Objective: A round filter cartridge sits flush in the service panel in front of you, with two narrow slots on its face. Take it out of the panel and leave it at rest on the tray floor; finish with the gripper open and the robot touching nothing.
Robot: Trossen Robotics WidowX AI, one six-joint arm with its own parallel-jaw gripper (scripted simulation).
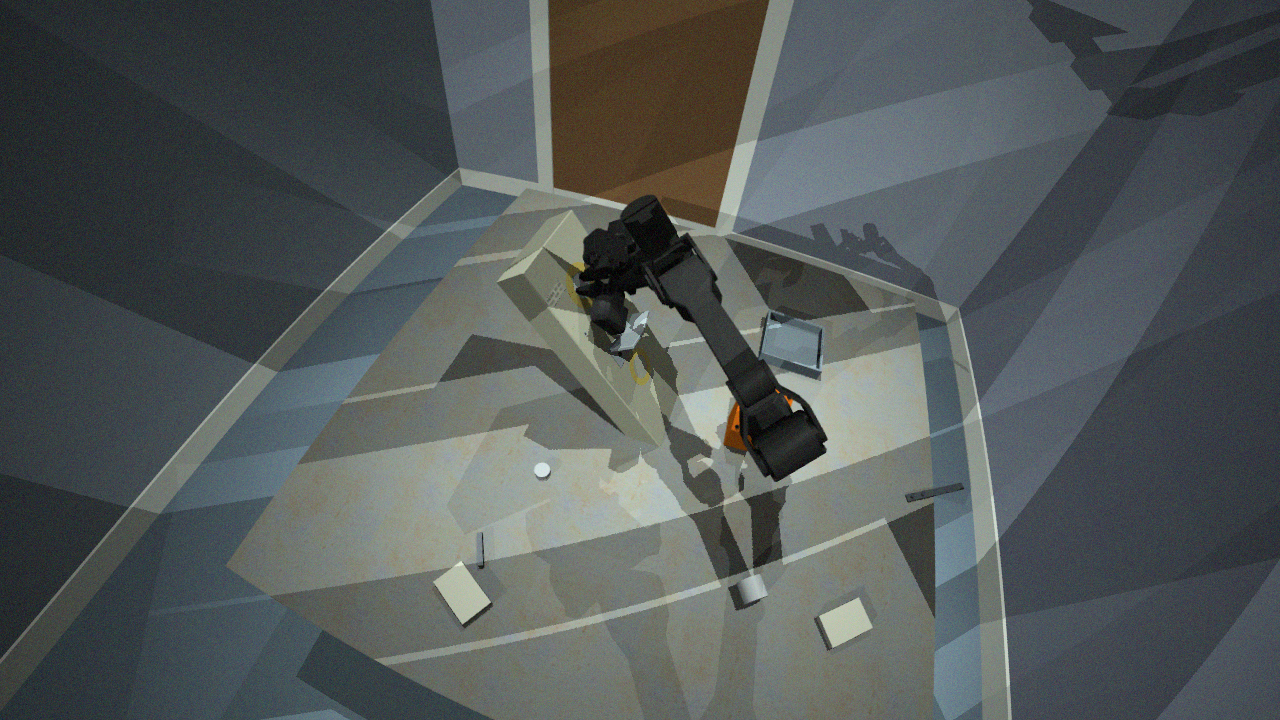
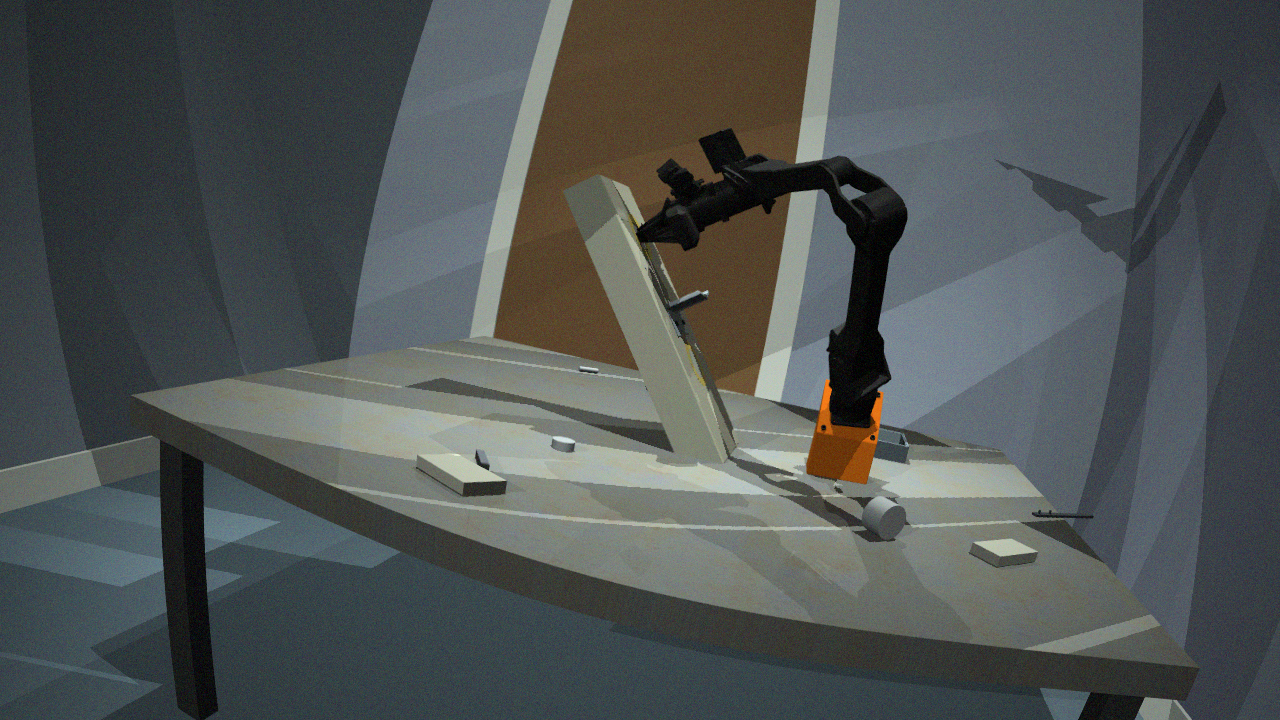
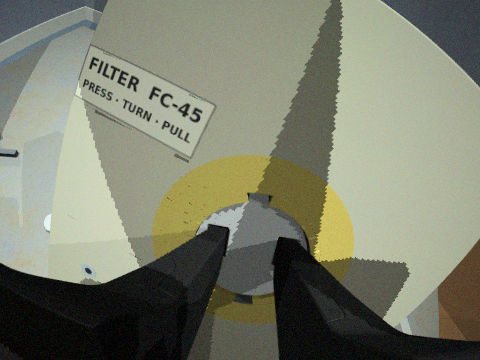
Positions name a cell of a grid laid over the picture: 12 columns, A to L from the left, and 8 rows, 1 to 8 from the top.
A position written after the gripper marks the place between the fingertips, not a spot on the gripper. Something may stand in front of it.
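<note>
There's a cream service panel (image 2: G5), and you'd find the panel (image 1: F5) and the panel (image 3: I3) too. A grey tray (image 1: H4) is visible as well, and it's there again as the tray (image 2: I5). You'd also see a round grey filter cartridge (image 3: G6). As for the gripper (image 1: F4), it shows again as the gripper (image 2: F3) and the gripper (image 3: G6).
</note>
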